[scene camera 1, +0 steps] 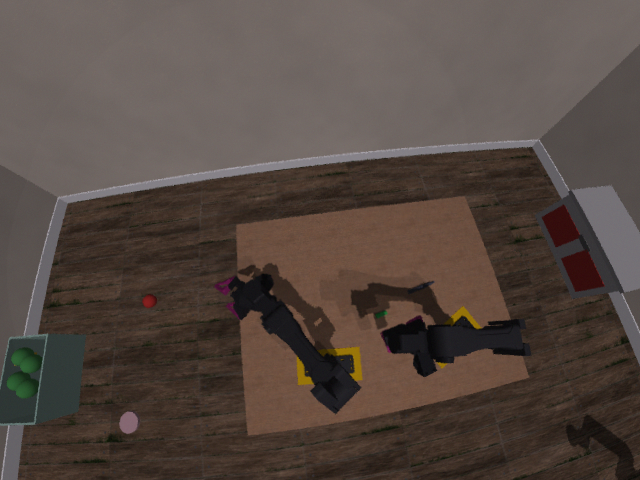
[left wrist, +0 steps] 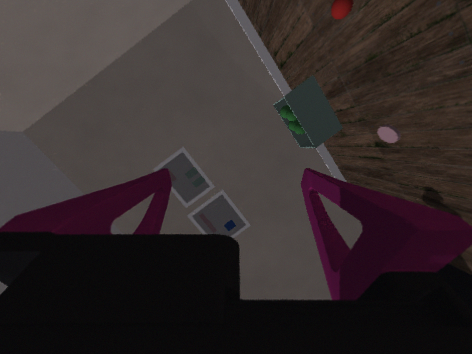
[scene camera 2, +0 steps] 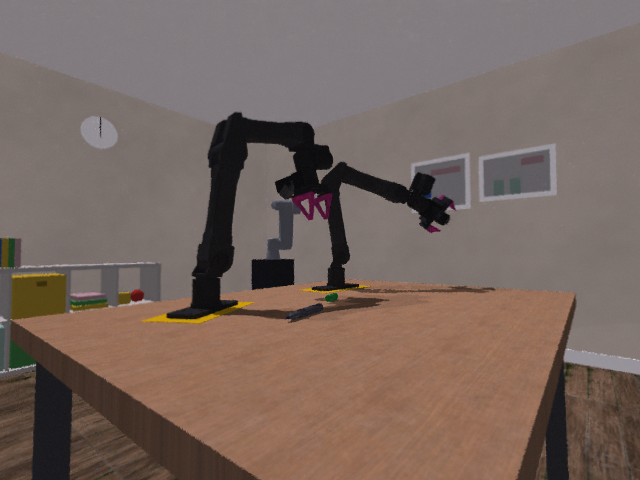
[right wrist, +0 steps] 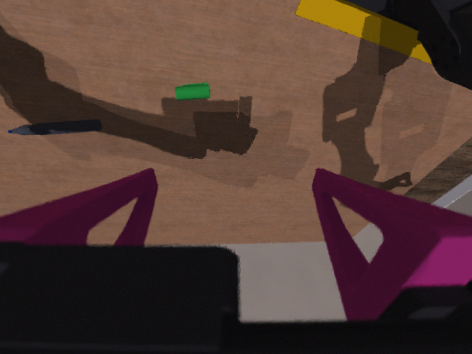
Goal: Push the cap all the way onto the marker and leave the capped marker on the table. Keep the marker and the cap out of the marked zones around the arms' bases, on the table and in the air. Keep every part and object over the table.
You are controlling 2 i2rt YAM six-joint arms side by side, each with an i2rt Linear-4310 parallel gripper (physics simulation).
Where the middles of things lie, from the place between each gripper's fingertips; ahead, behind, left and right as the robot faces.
The dark marker (right wrist: 50, 128) is 79 cm to the right of my left hand, 25 cm below it and 8 cm behind it.
My right hand is 240 mm to the left of the dark marker, 220 mm above it and 140 mm short of it.
